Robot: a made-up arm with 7 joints.
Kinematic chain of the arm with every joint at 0, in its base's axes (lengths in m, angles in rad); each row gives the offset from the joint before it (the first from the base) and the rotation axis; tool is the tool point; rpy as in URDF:
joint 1: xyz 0 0 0.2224 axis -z
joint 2: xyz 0 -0.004 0.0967 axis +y
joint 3: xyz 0 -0.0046 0.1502 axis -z
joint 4: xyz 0 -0.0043 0.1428 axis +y
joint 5: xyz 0 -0.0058 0.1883 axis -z
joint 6: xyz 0 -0.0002 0.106 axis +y
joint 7: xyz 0 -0.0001 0.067 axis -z
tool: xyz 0 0 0 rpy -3.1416 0 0
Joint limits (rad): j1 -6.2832..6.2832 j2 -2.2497..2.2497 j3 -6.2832..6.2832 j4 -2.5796..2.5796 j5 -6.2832..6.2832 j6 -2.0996..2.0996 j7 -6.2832..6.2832
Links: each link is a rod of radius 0.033 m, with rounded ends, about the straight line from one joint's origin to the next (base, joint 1, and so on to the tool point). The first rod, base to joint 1, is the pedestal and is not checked.
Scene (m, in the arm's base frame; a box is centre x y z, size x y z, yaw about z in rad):
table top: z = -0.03
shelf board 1: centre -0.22 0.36 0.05 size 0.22 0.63 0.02 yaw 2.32
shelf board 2: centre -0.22 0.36 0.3 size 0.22 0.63 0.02 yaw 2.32
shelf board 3: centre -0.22 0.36 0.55 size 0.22 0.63 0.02 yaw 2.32
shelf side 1: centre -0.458 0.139 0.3 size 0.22 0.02 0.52 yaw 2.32
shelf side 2: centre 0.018 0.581 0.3 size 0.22 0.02 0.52 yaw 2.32
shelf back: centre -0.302 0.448 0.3 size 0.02 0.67 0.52 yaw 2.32
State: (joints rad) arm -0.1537 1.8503 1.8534 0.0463 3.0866 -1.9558 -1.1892
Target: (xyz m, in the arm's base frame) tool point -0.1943 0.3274 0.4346
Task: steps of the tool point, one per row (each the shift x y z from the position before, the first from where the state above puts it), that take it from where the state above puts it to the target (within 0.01 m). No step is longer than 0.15 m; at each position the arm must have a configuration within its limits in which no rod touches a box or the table.
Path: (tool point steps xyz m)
1: -0.0086 0.1189 0.0109
2: -0.0421 0.1128 0.0246
3: -0.0727 0.0938 0.0356
4: -0.0960 0.0645 0.0422
5: -0.1084 0.0280 0.0435
6: -0.1080 -0.0103 0.0391
7: -0.0945 -0.0452 0.0298
8: -0.0698 -0.0712 0.0166
9: -0.0378 -0.0847 0.0016
10: -0.0344 0.0436 0.0029
11: -0.0360 0.0385 -0.0006
12: -0.0363 0.0326 -0.0023

